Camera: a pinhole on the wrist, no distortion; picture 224 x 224 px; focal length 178.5 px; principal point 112.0 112.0 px. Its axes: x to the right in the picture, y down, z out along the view. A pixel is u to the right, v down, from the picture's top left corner.
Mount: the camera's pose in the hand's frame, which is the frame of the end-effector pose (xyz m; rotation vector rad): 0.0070 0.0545 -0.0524 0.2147 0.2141 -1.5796
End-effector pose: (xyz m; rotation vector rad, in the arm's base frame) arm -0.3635 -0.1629 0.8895 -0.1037 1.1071 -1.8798
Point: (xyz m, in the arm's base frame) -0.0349 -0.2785 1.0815
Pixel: 41.6 26.6
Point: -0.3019 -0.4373 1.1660
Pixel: 130.2 138.3
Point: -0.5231 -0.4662 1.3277
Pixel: 210.3 166.9
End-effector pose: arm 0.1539 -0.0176 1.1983 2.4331 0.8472 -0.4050
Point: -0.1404 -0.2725 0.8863
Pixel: 132.8 37.6
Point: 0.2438 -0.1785 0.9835
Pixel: 43.0 158.3
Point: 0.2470 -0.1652 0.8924
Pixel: 67.5 172.8
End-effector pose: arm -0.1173 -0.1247 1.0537 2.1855 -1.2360 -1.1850
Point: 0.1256 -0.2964 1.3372
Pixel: behind the camera
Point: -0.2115 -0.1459 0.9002
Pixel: 135.1 159.8
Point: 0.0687 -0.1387 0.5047
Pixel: outside the picture
